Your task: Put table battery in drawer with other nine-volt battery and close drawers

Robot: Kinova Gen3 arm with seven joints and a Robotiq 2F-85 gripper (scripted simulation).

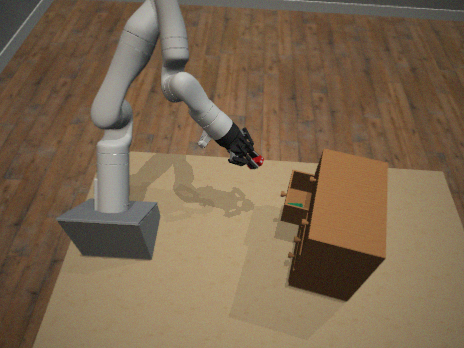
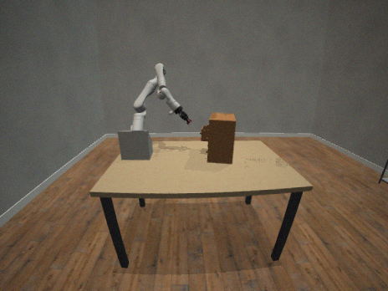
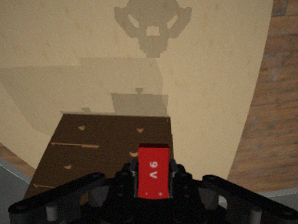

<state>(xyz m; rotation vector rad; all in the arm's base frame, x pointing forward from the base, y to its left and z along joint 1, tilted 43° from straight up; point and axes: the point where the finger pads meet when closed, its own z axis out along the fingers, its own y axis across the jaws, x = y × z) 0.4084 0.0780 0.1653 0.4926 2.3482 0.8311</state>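
My gripper is now 160 mm short of the green nine-volt battery, 130 mm above it and 70 mm to the left of it. Round my hand: red nine-volt battery 10 mm ahead.
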